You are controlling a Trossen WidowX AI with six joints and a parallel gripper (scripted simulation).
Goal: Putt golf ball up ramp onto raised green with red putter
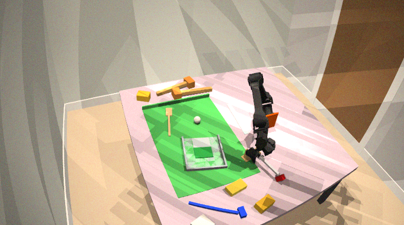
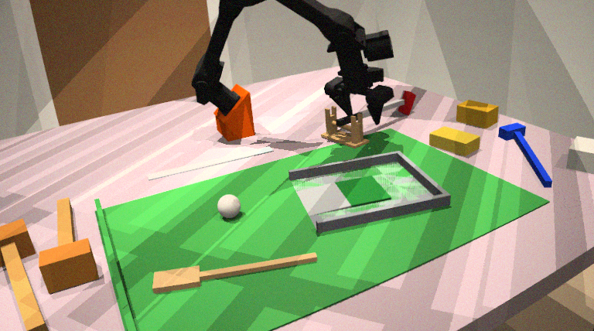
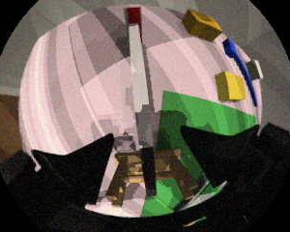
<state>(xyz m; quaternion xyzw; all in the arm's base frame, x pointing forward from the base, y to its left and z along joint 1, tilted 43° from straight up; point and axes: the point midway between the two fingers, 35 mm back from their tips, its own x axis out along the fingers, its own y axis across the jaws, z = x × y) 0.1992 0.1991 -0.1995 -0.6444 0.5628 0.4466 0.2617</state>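
Right now my gripper tip is 3 cm past the red putter, 6 cm to the right of it and 1 cm below it. Also, from my gripper tip: white golf ball (23 cm ahead, 42 cm to the right, 1 cm below); blue hammer (32 cm ahead, 23 cm to the left, 2 cm below); wooden rack (2 cm ahead, 7 cm to the right).
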